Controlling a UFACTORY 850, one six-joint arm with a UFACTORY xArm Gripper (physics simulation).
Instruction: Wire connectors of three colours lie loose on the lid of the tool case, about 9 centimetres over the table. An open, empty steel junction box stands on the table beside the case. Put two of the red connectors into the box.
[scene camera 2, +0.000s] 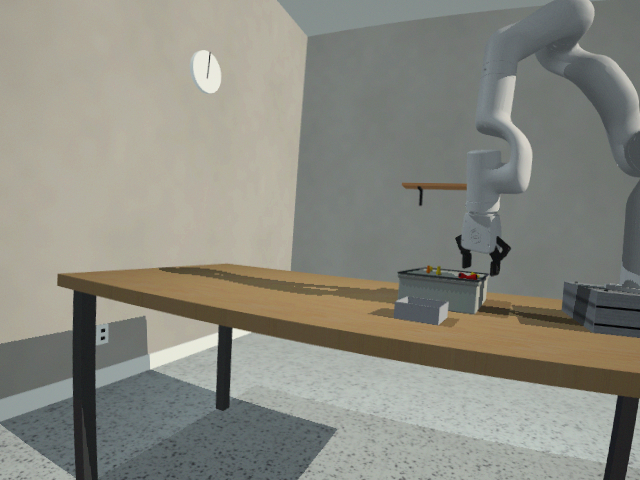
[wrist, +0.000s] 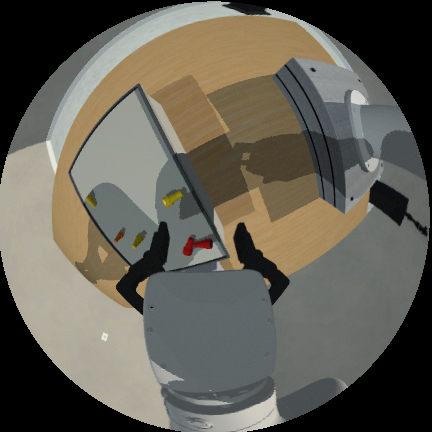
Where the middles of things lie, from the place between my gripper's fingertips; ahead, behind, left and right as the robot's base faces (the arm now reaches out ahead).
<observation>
My hand is 90 mm to the left of the tool case (scene camera 2: 464, 295), 80 mm short of it and 60 mm above it. Also, from my hand: steel junction box (scene camera 2: 421, 310) (180 mm to the left, 160 mm ahead, 90 mm below).
</observation>
